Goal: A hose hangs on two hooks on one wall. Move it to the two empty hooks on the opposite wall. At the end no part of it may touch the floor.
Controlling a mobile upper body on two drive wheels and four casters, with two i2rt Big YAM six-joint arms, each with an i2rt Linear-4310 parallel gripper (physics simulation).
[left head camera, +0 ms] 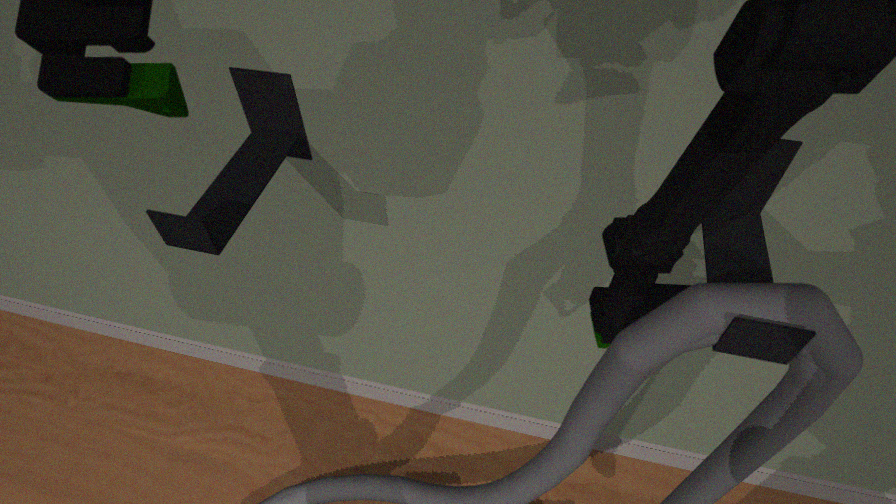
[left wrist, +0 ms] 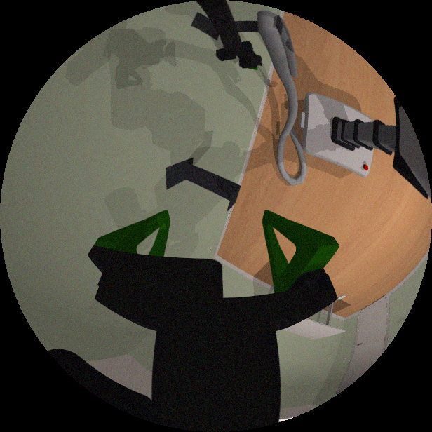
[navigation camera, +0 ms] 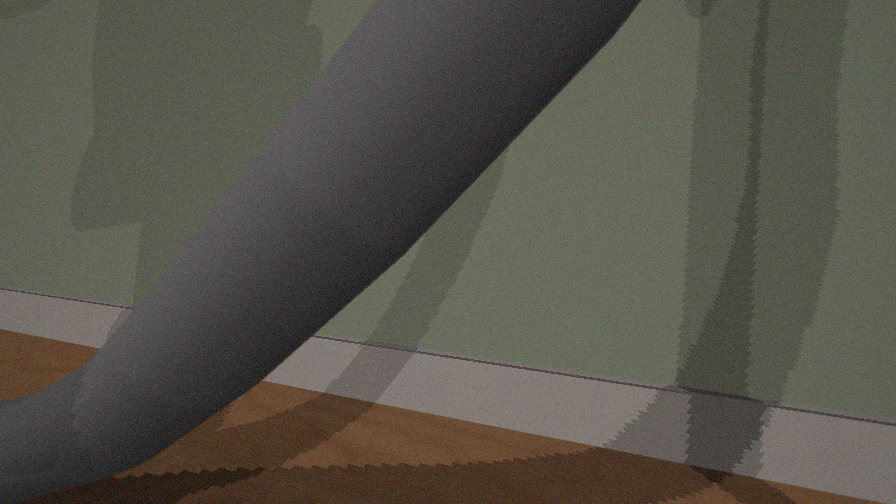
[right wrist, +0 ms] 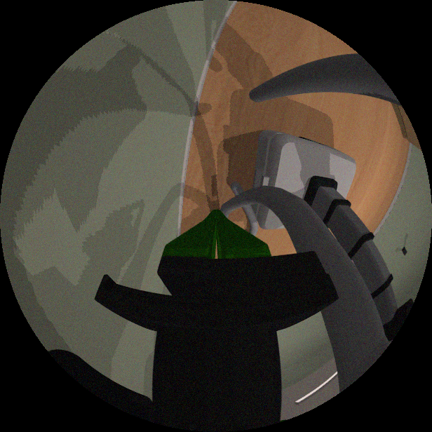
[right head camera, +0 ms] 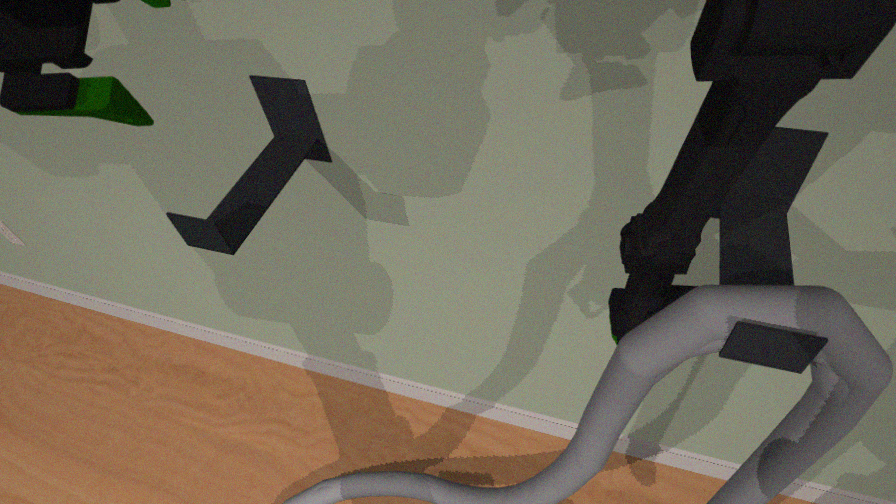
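Observation:
The grey hose (left head camera: 632, 357) (right head camera: 639, 360) (left wrist: 287, 90) (right wrist: 300, 220) (navigation camera: 313, 219) lies over the black right-hand hook (left head camera: 736, 250) (right head camera: 755, 250) and hangs down on both sides, with a low loop in the left wrist view. The black left-hand hook (left head camera: 234, 188) (right head camera: 263, 188) (left wrist: 212, 181) on the same wall is bare. My left gripper (left wrist: 215, 215) is open and empty near the bare hook. My right gripper (right wrist: 215, 215) (left wrist: 256, 68) is shut on nothing, beside the hose just left of its hook; the hose partly hides it in the head views. The opposite wall's hooks do not show clearly.
A light grey box (left wrist: 322, 120) (right wrist: 290, 155) with a black ribbed tube (left wrist: 367, 132) (right wrist: 352, 227) stands by the hose's low loop. The green wall (left head camera: 426, 250) meets the wooden floor (left head camera: 125, 388) at a pale skirting board. A white ledge (left wrist: 312, 328) shows low in the left wrist view.

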